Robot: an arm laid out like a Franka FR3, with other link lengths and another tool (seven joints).
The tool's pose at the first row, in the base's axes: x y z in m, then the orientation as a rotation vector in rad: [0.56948, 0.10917, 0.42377, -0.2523, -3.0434, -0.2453]
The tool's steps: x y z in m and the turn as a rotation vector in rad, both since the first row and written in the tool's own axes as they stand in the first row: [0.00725, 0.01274, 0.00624, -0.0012, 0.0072, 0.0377]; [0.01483, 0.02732, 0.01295, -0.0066, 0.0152, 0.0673]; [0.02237, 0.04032, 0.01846, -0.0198, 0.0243, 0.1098]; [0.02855, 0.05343, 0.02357, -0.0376, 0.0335, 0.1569]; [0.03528, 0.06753, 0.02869, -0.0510, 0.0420, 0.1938]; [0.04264, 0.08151, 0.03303, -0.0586, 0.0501, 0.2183]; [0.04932, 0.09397, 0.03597, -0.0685, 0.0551, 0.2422]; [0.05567, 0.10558, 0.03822, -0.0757, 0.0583, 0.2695]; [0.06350, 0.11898, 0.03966, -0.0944, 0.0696, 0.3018]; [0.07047, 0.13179, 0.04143, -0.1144, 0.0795, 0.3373]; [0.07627, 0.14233, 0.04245, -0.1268, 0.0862, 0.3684]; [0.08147, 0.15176, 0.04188, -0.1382, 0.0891, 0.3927]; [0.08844, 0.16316, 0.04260, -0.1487, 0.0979, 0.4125]
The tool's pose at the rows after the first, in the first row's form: [0.56411, 0.12374, 0.42023, -0.3079, -3.0282, -0.2450]; [0.55870, 0.14024, 0.41653, -0.3509, -3.0130, -0.2516]; [0.55313, 0.15499, 0.41377, -0.4131, -2.9922, -0.2690]; [0.54895, 0.16957, 0.41130, -0.4818, -2.9682, -0.2927]; [0.54440, 0.18521, 0.40902, -0.5347, -2.9470, -0.3102]; [0.53925, 0.20069, 0.40755, -0.5687, -2.9301, -0.3199]; [0.53461, 0.21436, 0.40716, -0.6026, -2.9158, -0.3328]; [0.53019, 0.22703, 0.40729, -0.6417, -2.9018, -0.3414]; [0.52467, 0.24155, 0.40862, -0.6858, -2.8762, -0.3665]; [0.51987, 0.25541, 0.40946, -0.7344, -2.8496, -0.3929]; [0.51589, 0.26675, 0.41059, -0.7769, -2.8280, -0.4083]; [0.51241, 0.27665, 0.41306, -0.8108, -2.8126, -0.4227]; [0.50744, 0.28897, 0.41472, -0.8360, -2.7936, -0.4361]
